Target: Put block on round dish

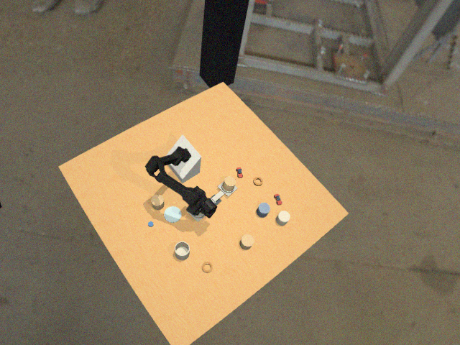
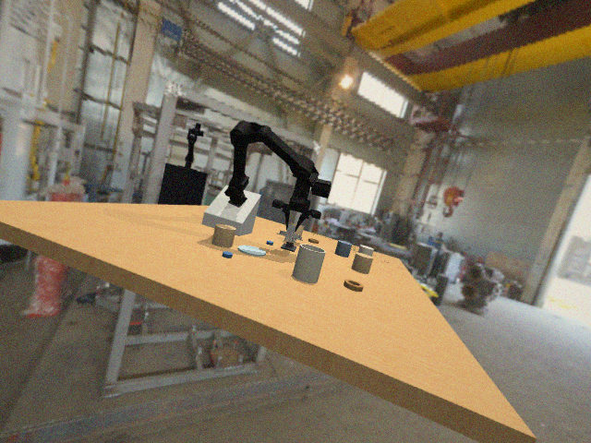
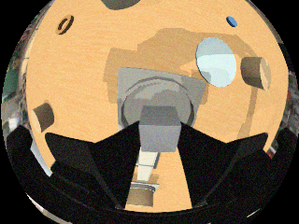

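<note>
Right now the pale blue round dish is 8 cm behind my gripper tip, 12 cm to the right of it and 9 cm below it. From my gripper tip the other things lie so: grey block: 1 cm above.
</note>
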